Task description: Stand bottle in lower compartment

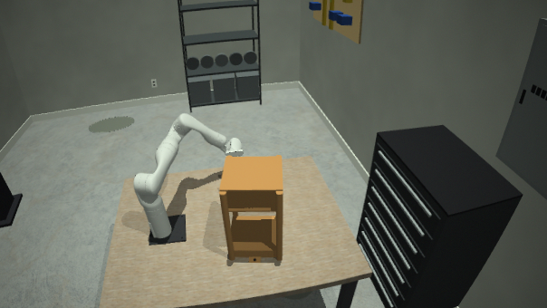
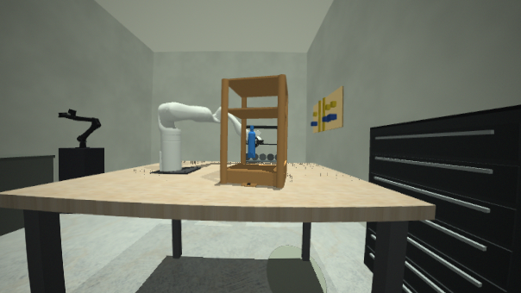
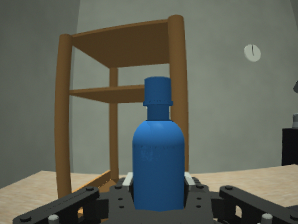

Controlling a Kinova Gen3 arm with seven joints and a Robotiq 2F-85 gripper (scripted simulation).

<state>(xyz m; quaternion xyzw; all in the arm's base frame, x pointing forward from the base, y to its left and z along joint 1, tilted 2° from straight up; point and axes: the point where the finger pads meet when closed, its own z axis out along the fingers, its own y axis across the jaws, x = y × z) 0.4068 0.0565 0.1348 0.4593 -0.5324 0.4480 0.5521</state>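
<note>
My hand is 24 cm to the left of the wooden shelving unit and 3 cm below it. The rest, counted from my hand: blue bottle: 3 cm above.
</note>
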